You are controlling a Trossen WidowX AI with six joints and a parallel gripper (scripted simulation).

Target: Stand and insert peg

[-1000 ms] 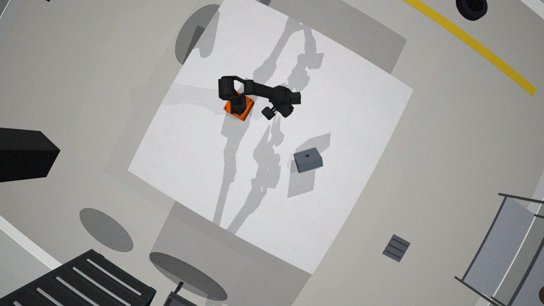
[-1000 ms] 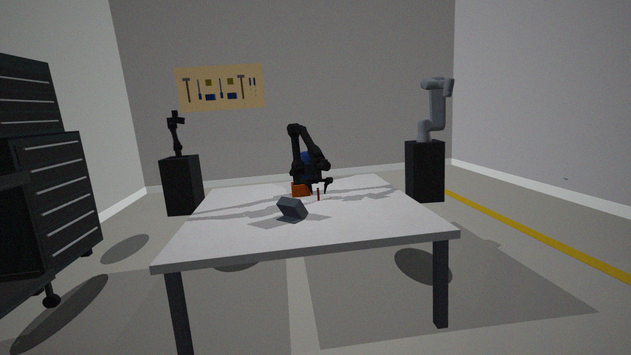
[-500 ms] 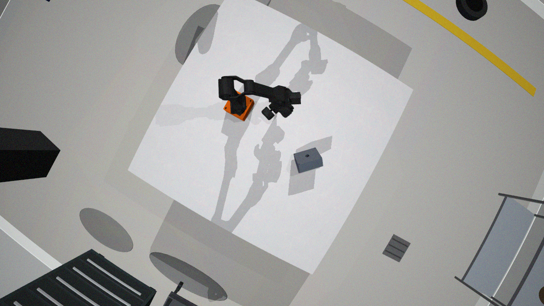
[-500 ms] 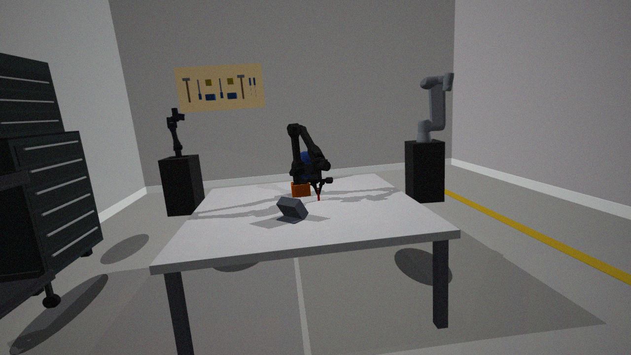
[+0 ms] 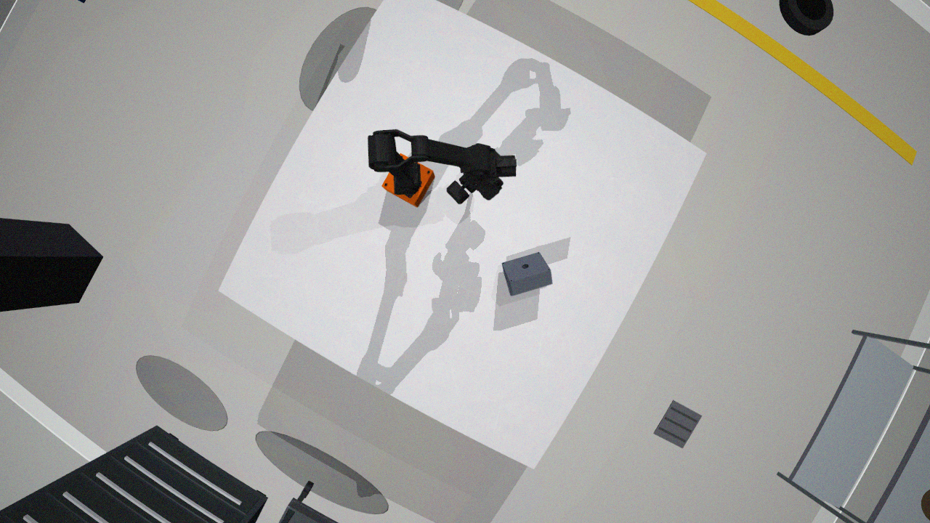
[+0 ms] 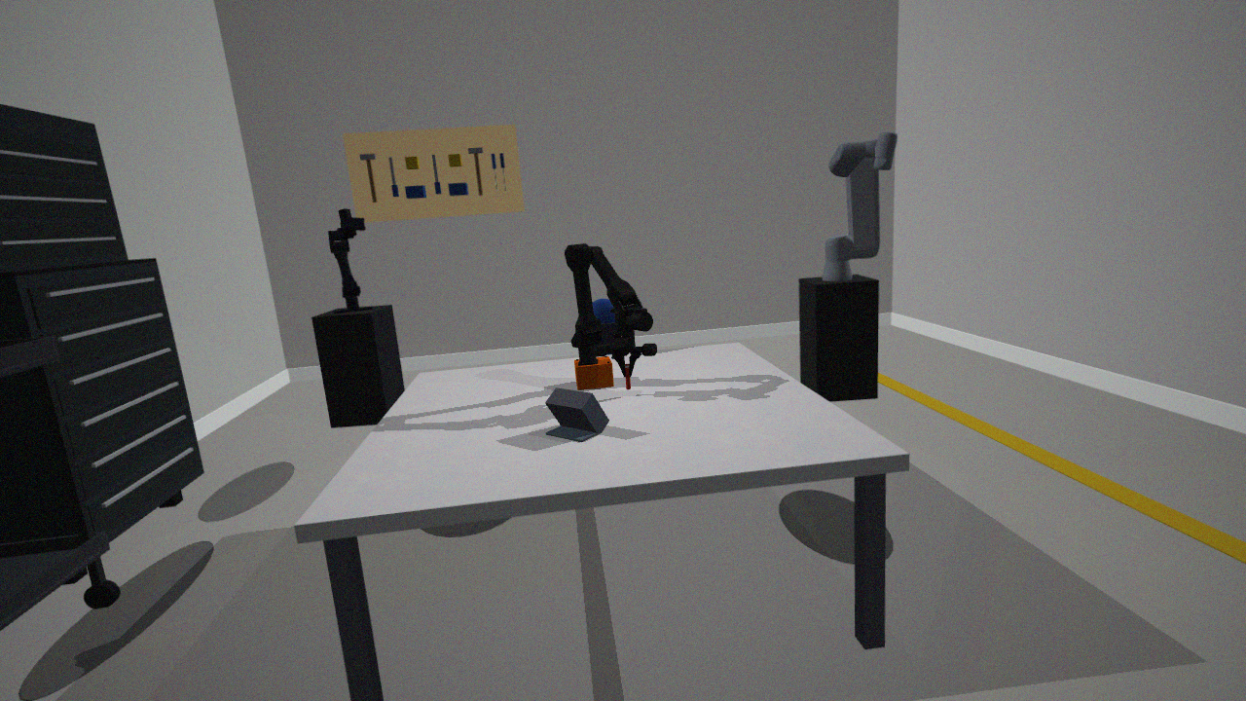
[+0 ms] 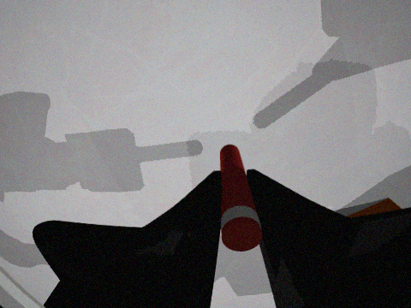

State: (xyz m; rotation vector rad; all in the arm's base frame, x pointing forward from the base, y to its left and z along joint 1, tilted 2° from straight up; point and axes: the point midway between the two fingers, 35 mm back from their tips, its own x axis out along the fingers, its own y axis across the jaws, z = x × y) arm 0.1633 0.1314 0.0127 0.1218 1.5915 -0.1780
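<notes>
The panel is 300 mm ahead of my gripper tip, 140 mm to the right of it and 10 mm below it. The rest, counted from my gripper tip: red peg 20 mm above.
</notes>
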